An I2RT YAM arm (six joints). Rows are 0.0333 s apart.
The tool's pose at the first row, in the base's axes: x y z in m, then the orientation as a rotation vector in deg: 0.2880, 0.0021, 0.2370, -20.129, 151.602, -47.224
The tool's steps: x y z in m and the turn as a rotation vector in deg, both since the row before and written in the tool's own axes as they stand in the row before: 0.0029, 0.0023, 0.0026, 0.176, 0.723, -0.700; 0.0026, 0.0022, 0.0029, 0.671, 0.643, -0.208; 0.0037, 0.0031, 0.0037, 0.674, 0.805, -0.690; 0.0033, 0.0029, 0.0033, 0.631, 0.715, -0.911; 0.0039, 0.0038, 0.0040, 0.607, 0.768, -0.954; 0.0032, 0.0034, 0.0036, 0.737, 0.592, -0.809; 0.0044, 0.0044, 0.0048, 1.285, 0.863, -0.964; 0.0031, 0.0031, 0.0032, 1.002, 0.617, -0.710; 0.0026, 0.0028, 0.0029, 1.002, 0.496, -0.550
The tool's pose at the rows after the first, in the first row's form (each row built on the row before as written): 0.2861, 0.0017, 0.2329, -20.798, 152.203, -47.951; 0.2845, 0.0011, 0.2288, -20.704, 152.454, -49.143; 0.2821, 0.0004, 0.2233, -21.210, 152.862, -50.554; 0.2798, -0.0002, 0.2183, -22.063, 153.207, -51.943; 0.2770, -0.0008, 0.2122, -22.967, 153.600, -53.342; 0.2747, -0.0013, 0.2068, -23.711, 153.740, -54.797; 0.2715, -0.0023, 0.1997, -24.457, 153.783, -57.141; 0.2691, -0.0031, 0.1949, -25.004, 153.741, -58.936; 0.2671, -0.0038, 0.1906, -25.377, 153.566, -60.631
